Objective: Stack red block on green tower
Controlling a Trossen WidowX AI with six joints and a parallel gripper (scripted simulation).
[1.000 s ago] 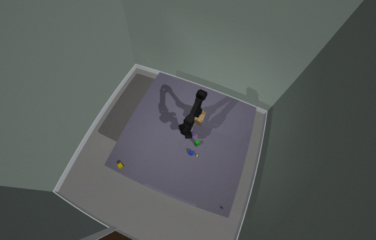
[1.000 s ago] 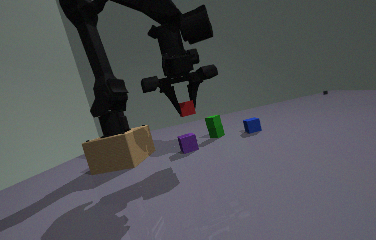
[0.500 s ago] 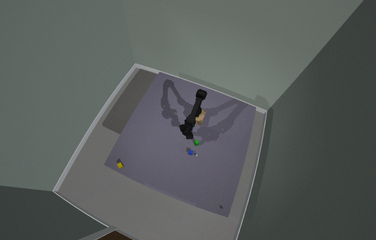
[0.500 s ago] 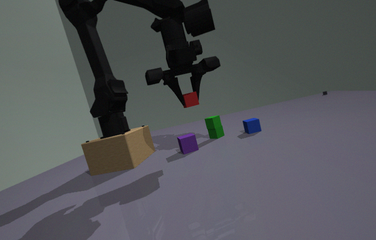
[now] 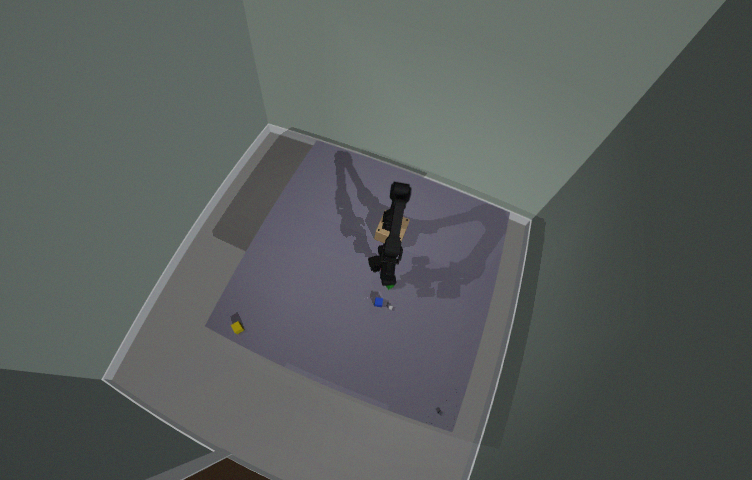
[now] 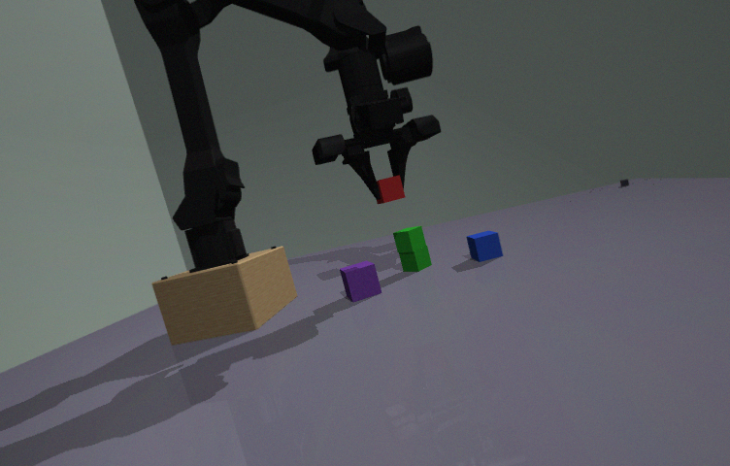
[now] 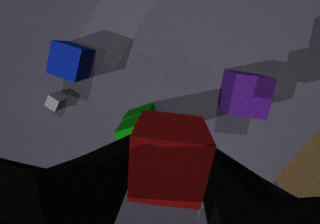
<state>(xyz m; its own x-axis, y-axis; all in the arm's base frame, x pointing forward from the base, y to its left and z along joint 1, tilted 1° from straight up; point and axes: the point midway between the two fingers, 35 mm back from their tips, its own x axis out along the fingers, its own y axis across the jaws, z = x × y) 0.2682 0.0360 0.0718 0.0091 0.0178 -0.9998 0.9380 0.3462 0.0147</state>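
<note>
The blue block is 12 cm ahead of my gripper tip, 1 cm to the left of it and 11 cm below it. Also, from my gripper tip: red block: 1 cm above; tiny white piece: 13 cm ahead, 7 cm to the left, 12 cm below; purple block: 7 cm behind, 4 cm to the right, 11 cm below.
</note>
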